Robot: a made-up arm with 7 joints.
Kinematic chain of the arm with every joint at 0, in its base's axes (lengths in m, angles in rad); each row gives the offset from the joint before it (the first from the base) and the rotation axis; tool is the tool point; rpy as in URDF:
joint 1: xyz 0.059 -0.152 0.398 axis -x
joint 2: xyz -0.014 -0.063 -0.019 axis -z
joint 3: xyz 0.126 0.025 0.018 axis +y
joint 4: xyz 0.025 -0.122 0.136 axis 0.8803 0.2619 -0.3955
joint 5: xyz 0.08 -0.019 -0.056 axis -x
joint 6: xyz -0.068 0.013 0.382 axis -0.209 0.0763 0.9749
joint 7: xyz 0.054 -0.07 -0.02 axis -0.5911 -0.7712 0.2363
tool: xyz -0.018 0.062 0.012 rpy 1.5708 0 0
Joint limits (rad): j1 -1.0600..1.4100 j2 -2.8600..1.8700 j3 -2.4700..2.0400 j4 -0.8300..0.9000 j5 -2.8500..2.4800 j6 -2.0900..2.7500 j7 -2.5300..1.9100
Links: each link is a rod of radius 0.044 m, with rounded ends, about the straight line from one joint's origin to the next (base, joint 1, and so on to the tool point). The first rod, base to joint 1, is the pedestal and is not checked.
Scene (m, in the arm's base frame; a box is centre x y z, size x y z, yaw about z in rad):
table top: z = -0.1
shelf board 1: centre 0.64 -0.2 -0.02 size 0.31 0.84 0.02 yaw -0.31
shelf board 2: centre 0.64 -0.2 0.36 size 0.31 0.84 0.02 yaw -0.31
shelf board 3: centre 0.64 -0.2 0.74 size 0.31 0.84 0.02 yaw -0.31
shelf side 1: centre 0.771 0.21 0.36 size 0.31 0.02 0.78 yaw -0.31
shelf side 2: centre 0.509 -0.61 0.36 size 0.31 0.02 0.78 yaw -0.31
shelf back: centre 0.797 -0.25 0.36 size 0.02 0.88 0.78 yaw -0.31
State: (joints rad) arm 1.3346 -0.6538 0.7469 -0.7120 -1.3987 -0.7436 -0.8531
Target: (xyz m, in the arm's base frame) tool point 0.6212 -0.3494 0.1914
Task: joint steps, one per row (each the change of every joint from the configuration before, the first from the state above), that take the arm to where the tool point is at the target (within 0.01 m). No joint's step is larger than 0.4 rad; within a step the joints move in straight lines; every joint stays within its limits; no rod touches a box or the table.
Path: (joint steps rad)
1: -0.0449 -0.3029 -0.3839 0.1975 0.1924 -0.0693 0.3794
2: -0.0449 -0.3029 -0.3839 0.1976 0.1924 -0.0693 0.3794
3: -0.0449 -0.3029 -0.3839 0.1975 0.1924 -0.0693 0.3794
4: -0.0449 -0.3029 -0.3839 0.1976 0.1924 -0.0693 0.3794
5: 0.0402 -0.1361 0.3529 -0.0133 -0.3056 0.0370 -0.2203
6: 0.0403 -0.1360 0.3529 -0.0132 -0.3056 0.0370 -0.2202
7: 0.0403 -0.1360 0.3530 -0.0132 -0.3056 0.0370 -0.2203
8: 0.0403 -0.1361 0.3529 -0.0132 -0.3056 0.0370 -0.2203
9: 0.0402 -0.1360 0.3529 -0.0133 -0.3056 0.0370 -0.2202
10: 0.0403 -0.1361 0.3530 -0.0132 -0.3056 0.0370 -0.2203
11: 0.0033 0.3638 0.0777 -0.2034 0.1913 0.0365 -0.0445
12: 0.0034 0.3637 0.0778 -0.2033 0.1913 0.0366 -0.0445
13: 0.0033 0.3637 0.0778 -0.2034 0.1913 0.0365 -0.0446
14: 0.0034 0.3638 0.0777 -0.2034 0.1914 0.0366 -0.0445

